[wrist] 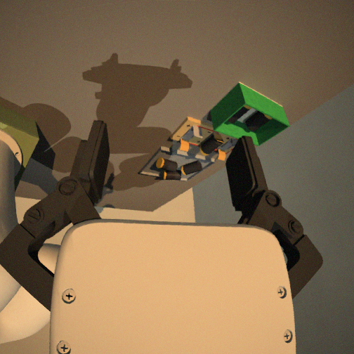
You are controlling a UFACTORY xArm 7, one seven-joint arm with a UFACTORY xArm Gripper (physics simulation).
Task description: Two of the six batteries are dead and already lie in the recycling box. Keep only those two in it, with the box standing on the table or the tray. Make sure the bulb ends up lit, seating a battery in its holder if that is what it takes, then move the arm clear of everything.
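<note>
My gripper [172, 141] is open, with nothing between its fingers, high above the table. The green box [226, 111] stands upright at the upper right, beyond the right finger's tip. Dark batteries [258, 121] show partly inside it; their number is unclear. Left of the box is the grey tray [151, 169]. Three dark batteries with orange ends lie at its near side: one [166, 164], another [191, 167] and a third [171, 175]. Another battery [211, 145] lies by the tan board [181, 131] with pale and orange holder parts. I cannot make out the bulb or whether it is lit.
A yellow-green block-like object [21, 129] is at the left edge, beside a pale rounded arm part [7, 190]. The brown table top [280, 45] carries the gripper's shadow. The table's edge runs behind the box and tray, with grey floor beyond on the right.
</note>
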